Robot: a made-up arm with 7 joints.
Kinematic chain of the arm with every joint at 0, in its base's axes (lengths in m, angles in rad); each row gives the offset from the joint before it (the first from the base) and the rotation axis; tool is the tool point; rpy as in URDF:
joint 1: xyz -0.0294 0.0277 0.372 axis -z
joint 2: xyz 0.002 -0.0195 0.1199 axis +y
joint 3: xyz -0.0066 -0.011 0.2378 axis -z
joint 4: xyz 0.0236 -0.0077 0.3 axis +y
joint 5: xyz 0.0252 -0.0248 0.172 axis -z
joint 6: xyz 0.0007 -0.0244 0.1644 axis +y
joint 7: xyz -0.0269 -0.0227 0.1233 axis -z
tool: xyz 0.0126 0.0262 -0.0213 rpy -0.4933 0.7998 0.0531
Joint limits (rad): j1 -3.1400..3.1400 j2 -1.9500..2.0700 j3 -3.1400..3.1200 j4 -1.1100..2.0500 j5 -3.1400..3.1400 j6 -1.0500..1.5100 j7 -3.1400..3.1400
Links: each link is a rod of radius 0.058 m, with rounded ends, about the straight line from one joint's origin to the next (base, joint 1, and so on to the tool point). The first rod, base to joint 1, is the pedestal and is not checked.
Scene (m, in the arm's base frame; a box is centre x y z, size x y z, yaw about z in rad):
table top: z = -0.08
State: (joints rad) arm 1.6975 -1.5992 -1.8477 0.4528 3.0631 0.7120 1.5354
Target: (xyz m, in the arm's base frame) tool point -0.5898 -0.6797 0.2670
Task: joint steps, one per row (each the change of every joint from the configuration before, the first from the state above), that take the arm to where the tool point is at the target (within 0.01 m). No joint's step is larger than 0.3 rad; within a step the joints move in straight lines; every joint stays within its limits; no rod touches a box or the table.
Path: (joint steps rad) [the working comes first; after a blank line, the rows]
Joints at the target: -0.6870 -1.8279 -1.7680 -0.3410 3.0122 0.7078 1.5651
Straight joint move there: clear.

1: -0.2981 -0.0286 0.0100 -0.0992 -0.0064 -0.0005 0.0037
2: -0.2980 -0.0286 0.0099 -0.0992 -0.0063 -0.0006 0.0037
3: -0.2981 -0.0286 0.0100 -0.0993 -0.0064 -0.0005 0.0038
4: -0.2980 -0.0285 0.0100 -0.0992 -0.0064 -0.0005 0.0037
5: -0.2981 -0.0286 0.0099 -0.0992 -0.0063 -0.0006 0.0037
6: -0.2981 -0.0286 0.0100 -0.0992 -0.0064 -0.0005 0.0037
7: -0.2980 -0.0286 0.0100 -0.0993 -0.0064 -0.0005 0.0037
8: -0.2981 -0.0286 0.0099 -0.0992 -0.0063 -0.0005 0.0037

